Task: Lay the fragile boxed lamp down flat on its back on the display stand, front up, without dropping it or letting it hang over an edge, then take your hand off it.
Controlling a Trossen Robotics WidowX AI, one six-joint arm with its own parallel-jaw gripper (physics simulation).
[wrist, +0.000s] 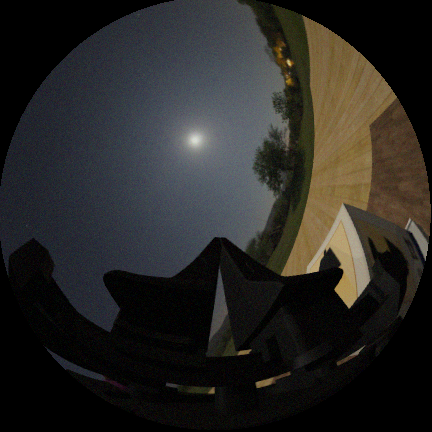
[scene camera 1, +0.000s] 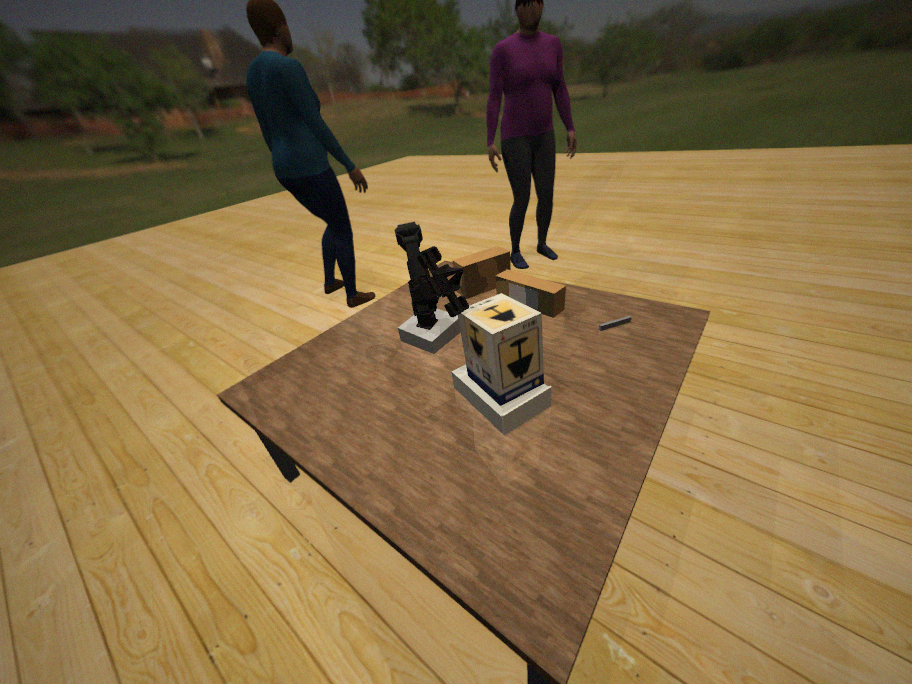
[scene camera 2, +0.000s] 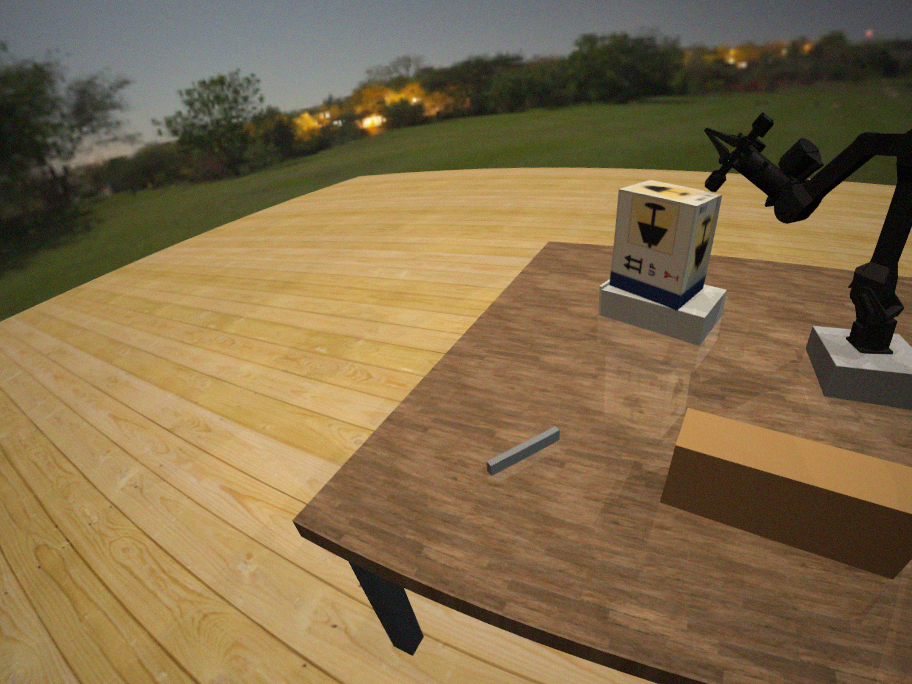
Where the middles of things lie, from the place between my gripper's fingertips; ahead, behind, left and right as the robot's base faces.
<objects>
The stand (scene camera 2: 691,323) lies 390 mm below my hand, 70 mm ahead of it and 30 mm to the left of it. From my hand the other things lie so: small grey bar (scene camera 2: 495,465) (540 mm to the left, 420 mm below, 320 mm ahead).
</objects>
